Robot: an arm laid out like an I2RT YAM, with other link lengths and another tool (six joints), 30 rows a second.
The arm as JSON. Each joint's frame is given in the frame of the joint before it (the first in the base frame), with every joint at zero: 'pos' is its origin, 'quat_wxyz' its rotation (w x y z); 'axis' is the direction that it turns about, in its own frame. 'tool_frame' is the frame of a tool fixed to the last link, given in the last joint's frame.
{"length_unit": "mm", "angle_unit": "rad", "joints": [
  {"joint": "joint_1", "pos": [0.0, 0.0, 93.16], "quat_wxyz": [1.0, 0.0, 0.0, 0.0], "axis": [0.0, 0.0, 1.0]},
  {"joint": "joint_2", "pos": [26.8, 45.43, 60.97], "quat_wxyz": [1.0, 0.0, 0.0, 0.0], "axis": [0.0, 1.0, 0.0]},
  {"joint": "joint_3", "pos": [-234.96, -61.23, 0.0], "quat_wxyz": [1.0, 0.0, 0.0, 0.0], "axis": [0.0, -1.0, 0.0]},
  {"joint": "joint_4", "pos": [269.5, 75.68, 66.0], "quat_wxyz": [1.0, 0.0, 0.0, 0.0], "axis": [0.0, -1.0, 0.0]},
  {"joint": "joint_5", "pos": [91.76, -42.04, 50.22], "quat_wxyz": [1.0, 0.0, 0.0, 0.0], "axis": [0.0, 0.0, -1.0]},
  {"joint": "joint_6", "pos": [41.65, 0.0, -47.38], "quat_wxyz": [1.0, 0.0, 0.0, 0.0], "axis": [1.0, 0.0, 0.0]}
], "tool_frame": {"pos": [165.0, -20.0, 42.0], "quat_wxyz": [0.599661, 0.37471, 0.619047, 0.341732]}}
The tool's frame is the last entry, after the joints.
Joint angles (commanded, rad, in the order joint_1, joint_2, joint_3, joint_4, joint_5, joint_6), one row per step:
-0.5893, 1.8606, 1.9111, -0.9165, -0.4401, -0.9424
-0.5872, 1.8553, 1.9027, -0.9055, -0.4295, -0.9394
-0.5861, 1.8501, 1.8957, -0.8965, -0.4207, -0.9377
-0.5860, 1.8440, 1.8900, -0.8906, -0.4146, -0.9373
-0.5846, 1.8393, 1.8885, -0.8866, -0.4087, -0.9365
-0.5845, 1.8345, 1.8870, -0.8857, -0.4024, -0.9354
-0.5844, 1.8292, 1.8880, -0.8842, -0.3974, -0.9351
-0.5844, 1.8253, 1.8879, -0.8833, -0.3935, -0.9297
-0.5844, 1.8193, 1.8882, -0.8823, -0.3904, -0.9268
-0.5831, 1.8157, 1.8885, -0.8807, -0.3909, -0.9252
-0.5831, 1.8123, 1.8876, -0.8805, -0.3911, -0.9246
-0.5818, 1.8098, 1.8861, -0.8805, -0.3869, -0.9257
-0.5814, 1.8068, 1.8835, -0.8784, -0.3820, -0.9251
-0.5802, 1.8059, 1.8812, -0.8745, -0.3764, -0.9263
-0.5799, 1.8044, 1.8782, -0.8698, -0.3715, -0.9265
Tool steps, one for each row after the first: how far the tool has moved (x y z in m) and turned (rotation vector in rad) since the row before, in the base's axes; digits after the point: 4 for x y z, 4 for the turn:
0.0004, -0.0012, 0.0003, -0.0089, -0.0020, -0.0069
0.0001, -0.0013, 0.0007, -0.0083, -0.0023, -0.0058
-0.0005, -0.0009, 0.0014, -0.0070, -0.0027, -0.0042
0.0000, -0.0004, 0.0022, -0.0071, -0.0036, -0.0031
-0.0008, -0.0008, 0.0016, -0.0054, -0.0009, -0.0049
-0.0005, -0.0007, 0.0033, -0.0072, -0.0045, -0.0035
-0.0005, -0.0008, 0.0020, -0.0010, -0.0025, -0.0063
-0.0007, -0.0004, 0.0034, -0.0038, -0.0049, -0.0041
0.0001, 0.0008, 0.0025, -0.0015, -0.0048, 0.0006
-0.0004, 0.0003, 0.0015, -0.0009, -0.0024, -0.0003
-0.0003, 0.0002, 0.0003, -0.0039, 0.0009, -0.0009
-0.0004, -0.0006, 0.0005, -0.0039, -0.0002, -0.0034
0.0003, -0.0005, -0.0002, -0.0056, 0.0002, -0.0019
0.0001, -0.0009, 0.0001, -0.0048, -0.0007, -0.0030

